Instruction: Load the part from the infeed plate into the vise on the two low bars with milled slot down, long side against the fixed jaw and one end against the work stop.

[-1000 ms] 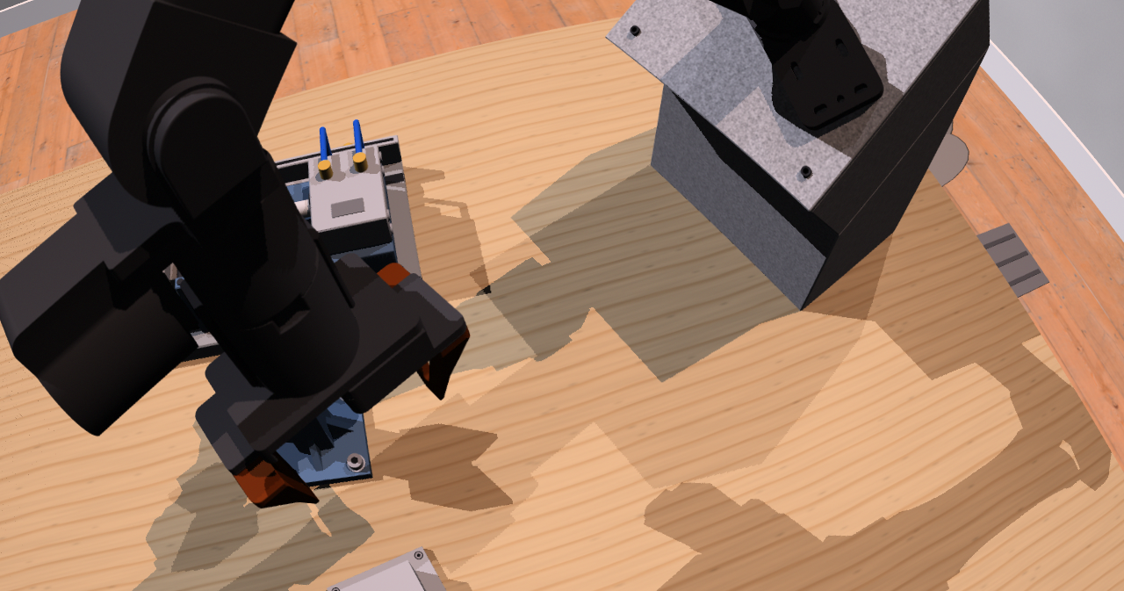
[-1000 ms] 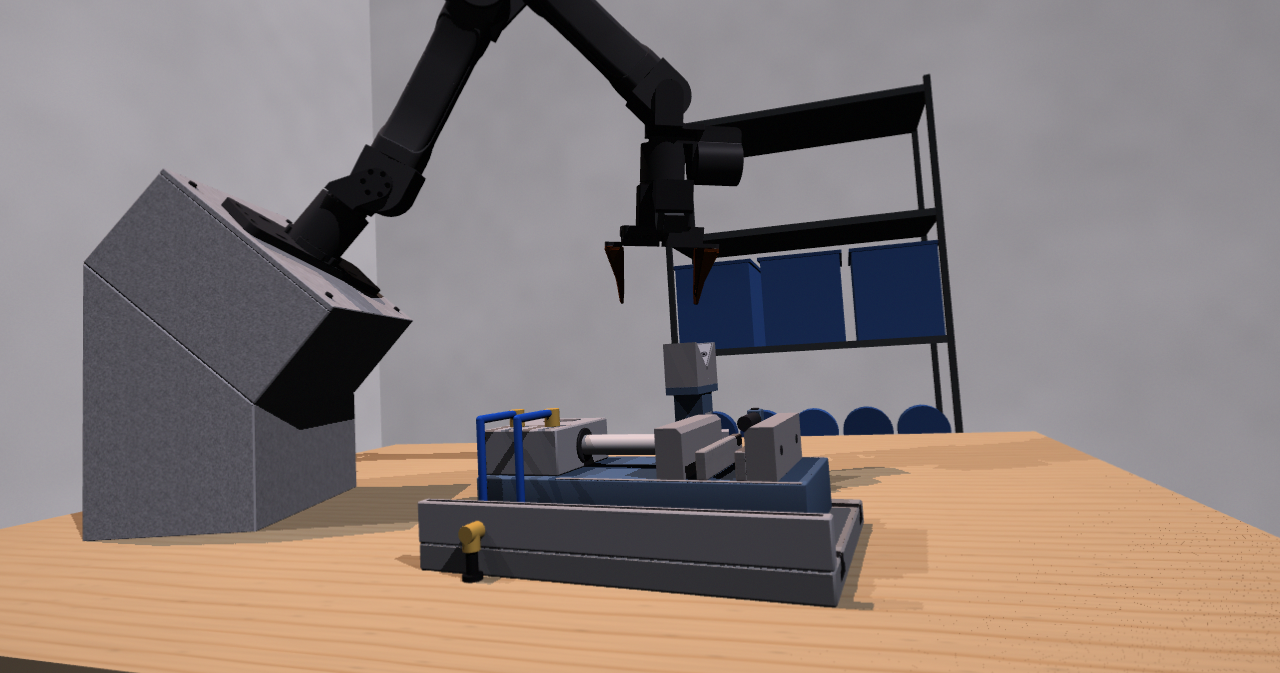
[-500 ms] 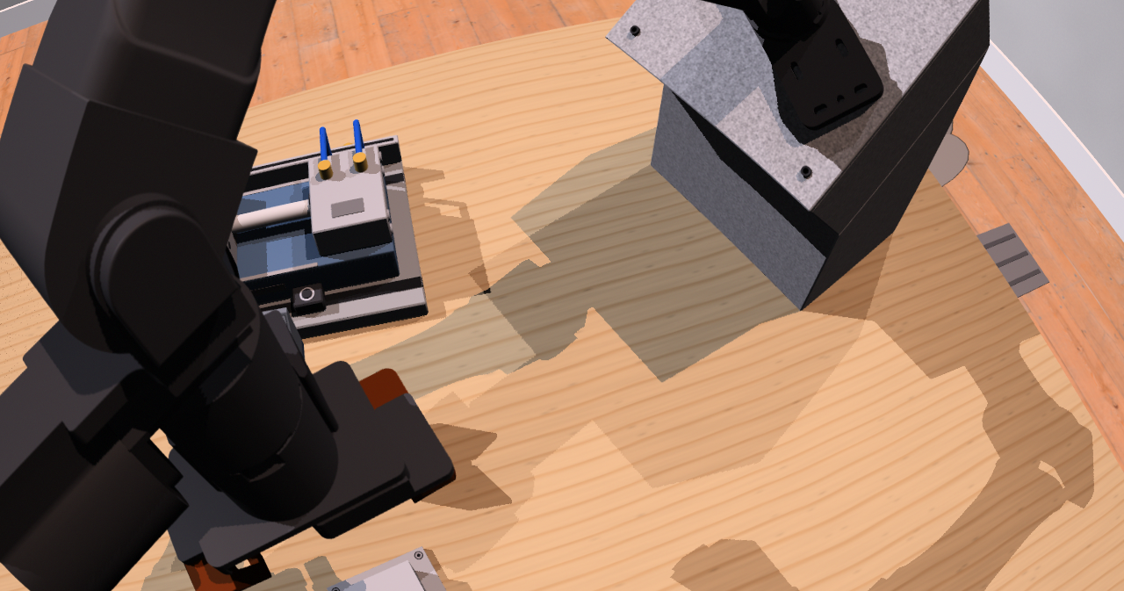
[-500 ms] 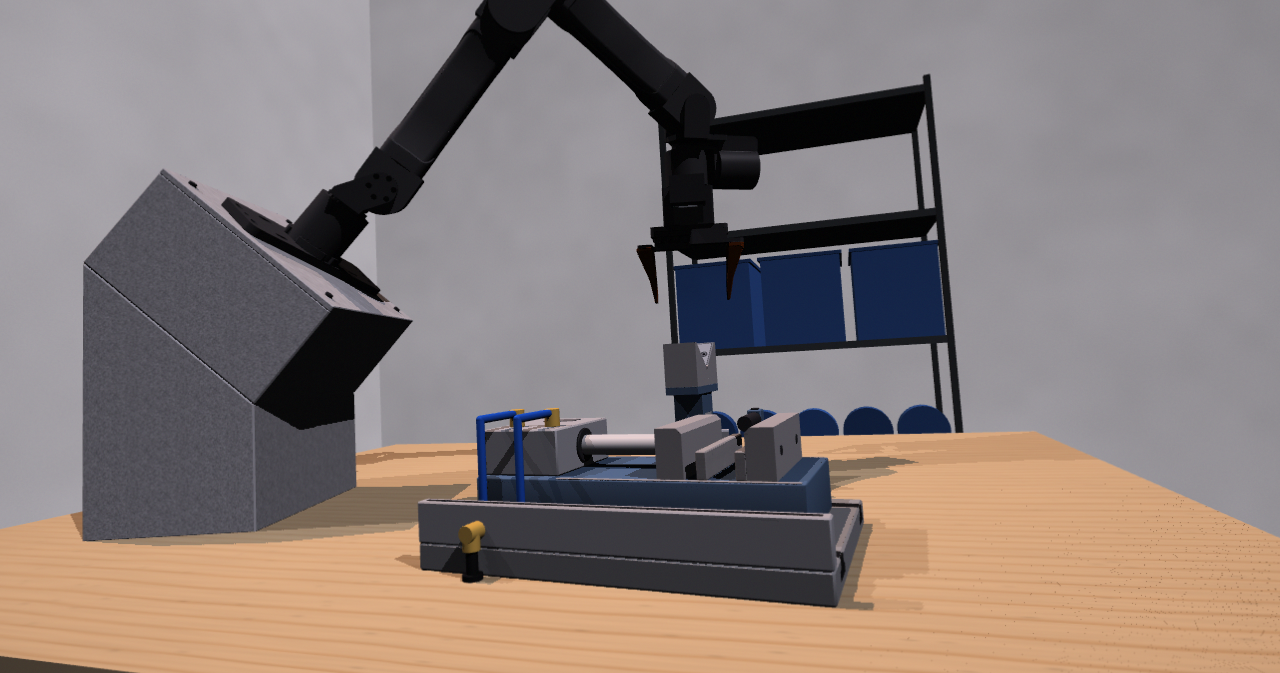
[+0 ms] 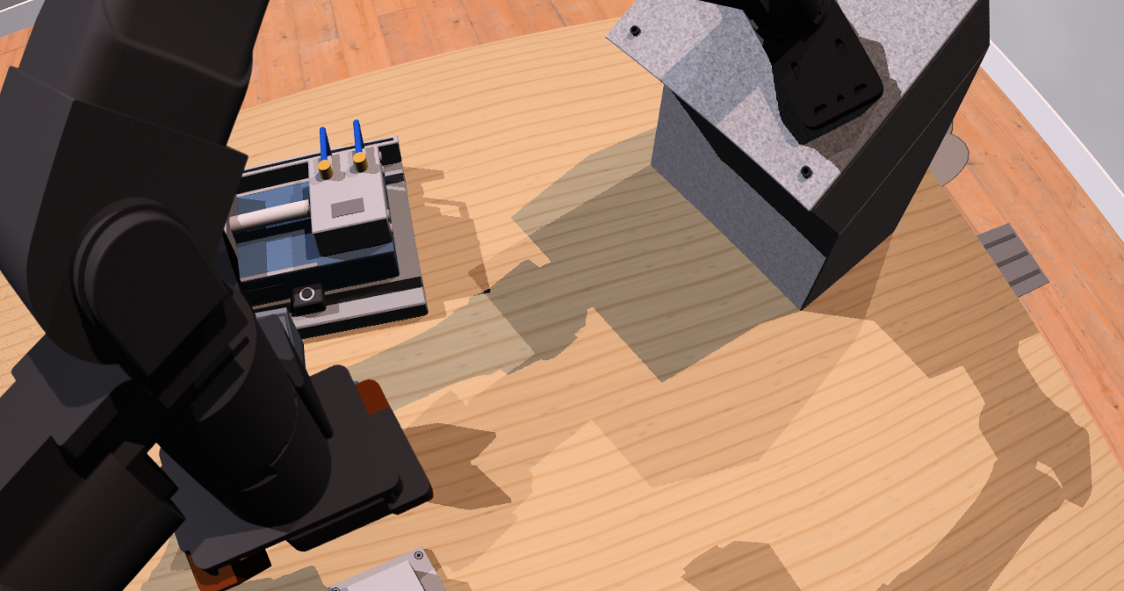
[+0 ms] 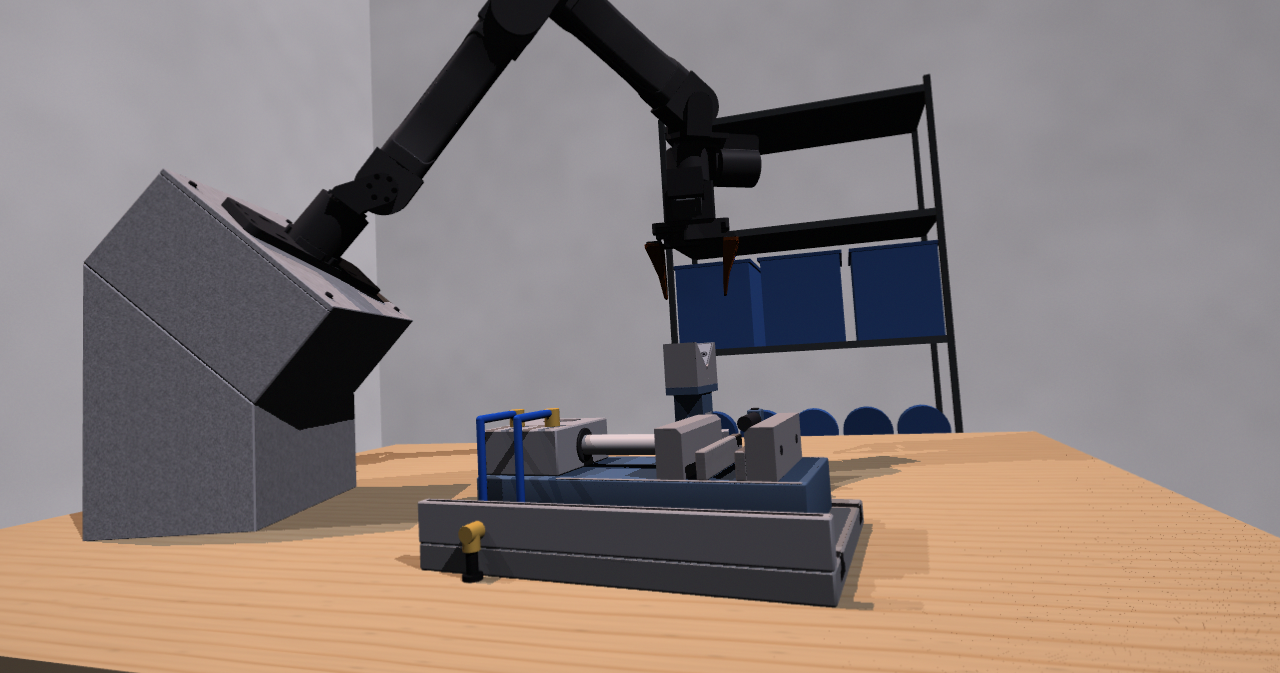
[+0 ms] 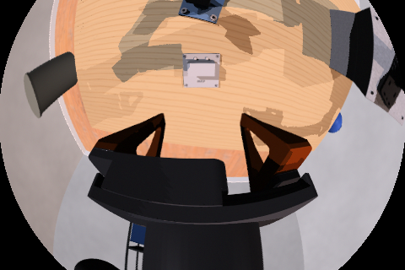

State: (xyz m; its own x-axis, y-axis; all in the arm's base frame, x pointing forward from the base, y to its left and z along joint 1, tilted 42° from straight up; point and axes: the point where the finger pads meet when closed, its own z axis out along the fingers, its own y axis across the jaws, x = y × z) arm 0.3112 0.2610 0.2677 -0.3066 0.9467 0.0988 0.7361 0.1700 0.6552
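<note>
Right now my hand is 210 mm above the grey part and 10 mm to the right of it. Round my hand: infeed plate: 230 mm below, 10 mm to the left; then cylinder rod: 340 mm to the right, 160 mm below, 100 mm ahead; then work stop rod: 290 mm to the right, 180 mm ahead, 140 mm below.
</note>
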